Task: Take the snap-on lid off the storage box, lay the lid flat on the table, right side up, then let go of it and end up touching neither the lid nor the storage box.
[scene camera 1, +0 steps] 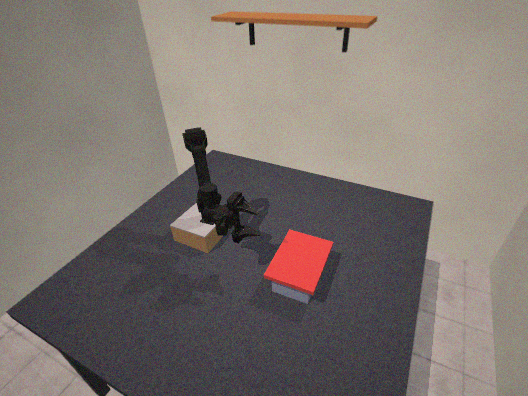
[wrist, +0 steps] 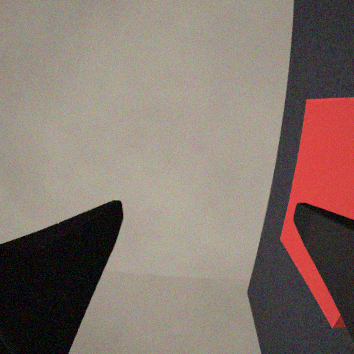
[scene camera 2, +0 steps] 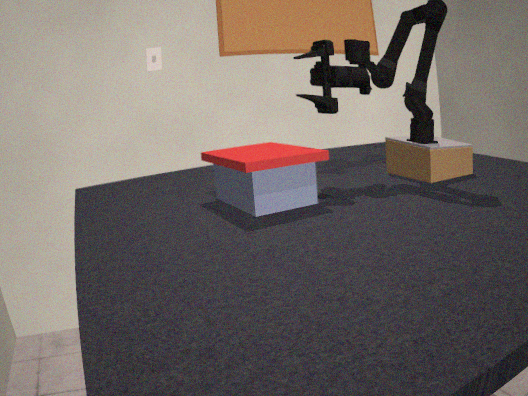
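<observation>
The red lid (scene camera 1: 300, 257) (scene camera 2: 265, 154) (wrist: 327, 150) lies level on top of the blue-grey storage box (scene camera 1: 290, 291) (scene camera 2: 285, 187), which stands upright on the dark table (scene camera 1: 200, 325) (scene camera 2: 250, 300) (wrist: 320, 50). My gripper (scene camera 1: 259, 224) (scene camera 2: 296, 76) (wrist: 208, 210) is open and empty. It points roughly level, with one finger above the other in the scene camera 2 view. It is higher than the lid, toward the arm's base, and apart from both lid and box. In the wrist view the right finger covers part of the lid at the right edge.
The arm stands on a wooden block (scene camera 1: 190, 239) (scene camera 2: 450, 162) with a pale top. An orange-brown shelf (scene camera 1: 295, 20) (scene camera 2: 295, 30) is on the wall, high above the table. A wall plate (scene camera 2: 154, 59) is to its left in the scene camera 2 view.
</observation>
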